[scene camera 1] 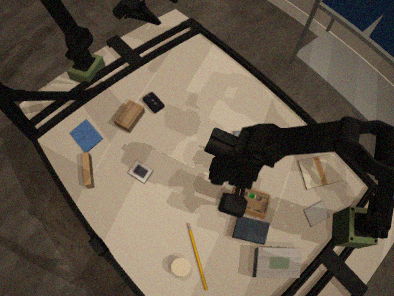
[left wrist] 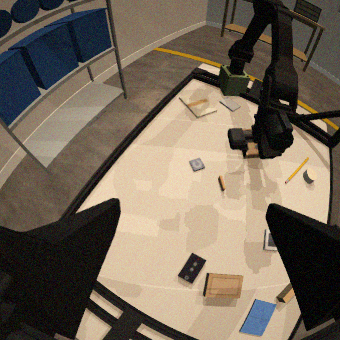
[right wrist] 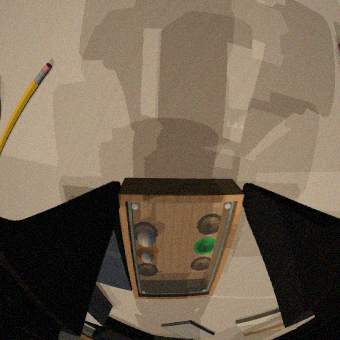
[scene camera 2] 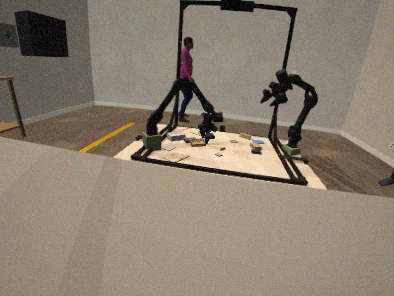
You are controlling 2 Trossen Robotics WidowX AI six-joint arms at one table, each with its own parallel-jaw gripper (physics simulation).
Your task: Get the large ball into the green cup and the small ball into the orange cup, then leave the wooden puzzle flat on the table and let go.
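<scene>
The wooden puzzle is a clear-topped box with cups. My right gripper is shut on its near end, low over the table; whether the puzzle touches the table is unclear. In the right wrist view the large ball is at the lower edge of the upper-left dark cup. The small ball is in the orange cup, just below. The green cup, on the right side, holds no ball. My left gripper is open and empty, high beyond the table's far-left end in scene camera 1.
A dark blue box lies close beside the puzzle, with a grey box beyond. A pencil and a pale cylinder are nearby. A small brown block and a grey square lie mid-table.
</scene>
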